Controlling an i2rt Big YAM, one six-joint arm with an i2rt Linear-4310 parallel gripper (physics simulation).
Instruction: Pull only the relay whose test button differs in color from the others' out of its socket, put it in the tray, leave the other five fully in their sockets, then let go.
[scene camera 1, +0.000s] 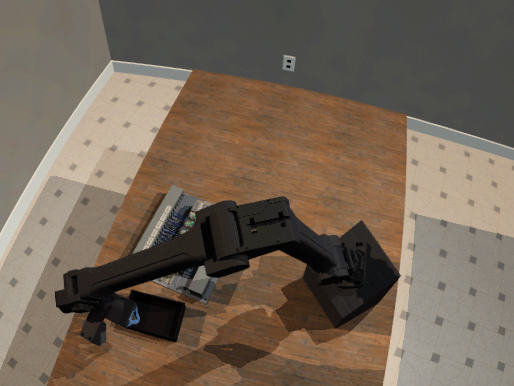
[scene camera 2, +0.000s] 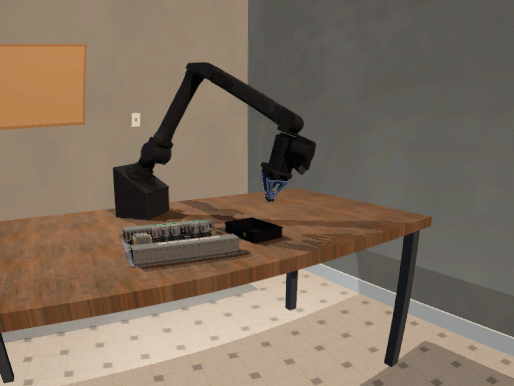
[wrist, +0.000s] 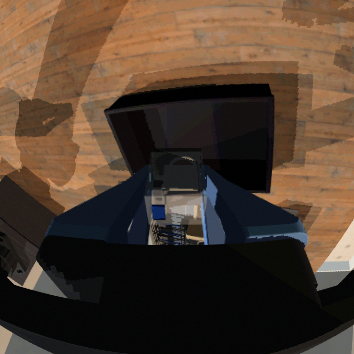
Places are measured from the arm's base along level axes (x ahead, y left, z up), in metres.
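Where they show: gripper, fingertip midpoint: (scene camera 1: 134, 318) (scene camera 2: 268, 197) (wrist: 175, 173); arm's base, link origin: (scene camera 1: 350, 264) (scene camera 2: 139, 177) (wrist: 5, 253).
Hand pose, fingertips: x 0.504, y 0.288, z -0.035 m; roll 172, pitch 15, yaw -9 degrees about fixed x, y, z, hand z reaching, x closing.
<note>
Each offset is from my fingertips to the top centre of the thing. "spot": to the spot under its first point. Level surfaces: height alone.
My gripper (scene camera 1: 134, 317) (scene camera 2: 270, 199) (wrist: 175, 173), with blue fingers, is shut on a relay {0.003 m ahead, 0.003 m left, 0.033 m up} (wrist: 176, 172) with a clear case and a blue test button. The relay is held above the black tray {0.016 m back, 0.051 m right, 0.086 m down} (scene camera 1: 179, 321) (scene camera 2: 261, 235) (wrist: 215, 92), with a vertical gap to the tray in the second scene view. Other relays, some with green spots on top {0.078 m down} (scene camera 2: 183, 223), stand in the socket row on the grey panel {spot: 0.142 m back, 0.147 m right, 0.119 m down} (scene camera 1: 205, 300) (scene camera 2: 185, 251). The arm hides part of that row in the first scene view, so their number and seating cannot be told.
The panel stands beside the tray, with a long grey duct {0.068 m ahead, 0.324 m right, 0.078 m down} (scene camera 2: 200, 248) along its side and dark wiring {spot: 0.037 m ahead, 0.354 m right, 0.119 m down} (scene camera 1: 170, 225). The black arm base (scene camera 1: 345, 310) (scene camera 2: 131, 195) stands on the wooden table {0.121 m down} (scene camera 1: 280, 135) (scene camera 2: 45, 260). The arm passes above the panel.
</note>
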